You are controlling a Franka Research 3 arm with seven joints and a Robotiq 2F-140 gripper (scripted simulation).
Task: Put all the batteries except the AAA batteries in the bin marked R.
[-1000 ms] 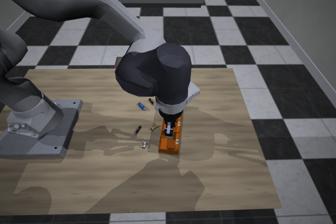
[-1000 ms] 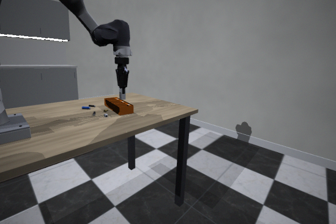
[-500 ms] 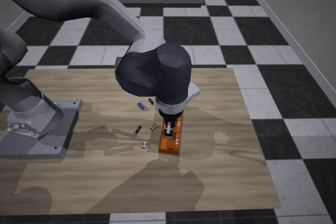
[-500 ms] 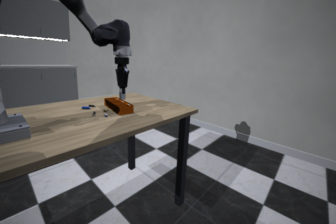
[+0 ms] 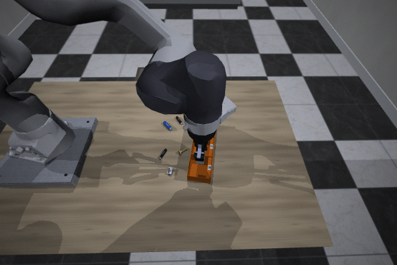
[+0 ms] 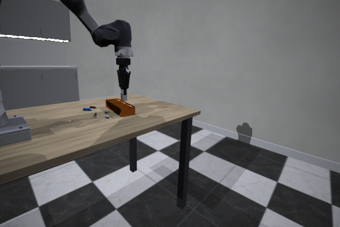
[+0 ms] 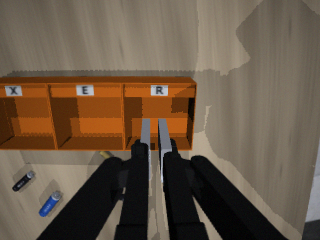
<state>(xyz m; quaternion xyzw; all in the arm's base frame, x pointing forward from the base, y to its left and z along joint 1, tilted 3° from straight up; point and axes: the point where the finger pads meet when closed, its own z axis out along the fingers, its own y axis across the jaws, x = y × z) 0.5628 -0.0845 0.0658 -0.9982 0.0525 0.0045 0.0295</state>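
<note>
Right now the orange three-compartment bin row is 10 mm ahead of my hand, 80 mm to the left of it and 90 mm below it. The rest, counted from my hand: thin black battery: 140 mm behind, 60 mm to the left, 100 mm below; grey block: 110 mm behind, 20 mm to the right, 100 mm below; yellow screw: 70 mm behind, 70 mm to the left, 100 mm below.
</note>
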